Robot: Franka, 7 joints.
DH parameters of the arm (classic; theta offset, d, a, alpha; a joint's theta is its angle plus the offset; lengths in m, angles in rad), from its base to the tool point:
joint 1: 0 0.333 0 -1.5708
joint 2: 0 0 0 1.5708
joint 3: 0 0.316 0.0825 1.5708
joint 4: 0 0 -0.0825 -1.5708
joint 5: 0 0.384 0 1.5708
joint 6: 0 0 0.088 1.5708
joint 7: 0 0.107 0 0
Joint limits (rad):
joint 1: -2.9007..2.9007
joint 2: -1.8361..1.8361
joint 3: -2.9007..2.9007
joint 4: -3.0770..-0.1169
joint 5: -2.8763..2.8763
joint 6: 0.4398..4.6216
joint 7: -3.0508..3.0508
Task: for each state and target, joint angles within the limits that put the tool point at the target. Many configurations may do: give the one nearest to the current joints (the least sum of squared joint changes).
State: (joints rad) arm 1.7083 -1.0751 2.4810 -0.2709 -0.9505 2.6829 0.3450
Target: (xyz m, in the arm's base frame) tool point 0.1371 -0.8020 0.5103
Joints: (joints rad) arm 1.7002 -1.2931 2.4721 -0.1169 -0.9825 2.9802 0.3450
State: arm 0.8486 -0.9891 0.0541 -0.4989 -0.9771 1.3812 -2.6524
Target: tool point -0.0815 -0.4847 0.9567
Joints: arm 1.1433 -0.9919 -0.1093 -0.4794 -1.0346 1.4950 -2.6524
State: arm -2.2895 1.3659 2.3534 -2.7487 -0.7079 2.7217 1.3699
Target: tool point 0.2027 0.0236 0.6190
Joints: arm -2.2816 1.6045 2.5877 -2.9125 -0.7475 2.7789 1.3699
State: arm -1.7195 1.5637 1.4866 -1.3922 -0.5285 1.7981 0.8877
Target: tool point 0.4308 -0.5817 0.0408
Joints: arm -1.6697 1.7898 1.3022 -1.0704 -0.5790 1.9934 0.8877
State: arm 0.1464 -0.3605 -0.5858 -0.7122 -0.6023 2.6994 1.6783
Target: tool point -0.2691 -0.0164 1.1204
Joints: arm 0.1153 -0.4195 -0.5758 -0.2521 -0.6338 3.1566 1.6783
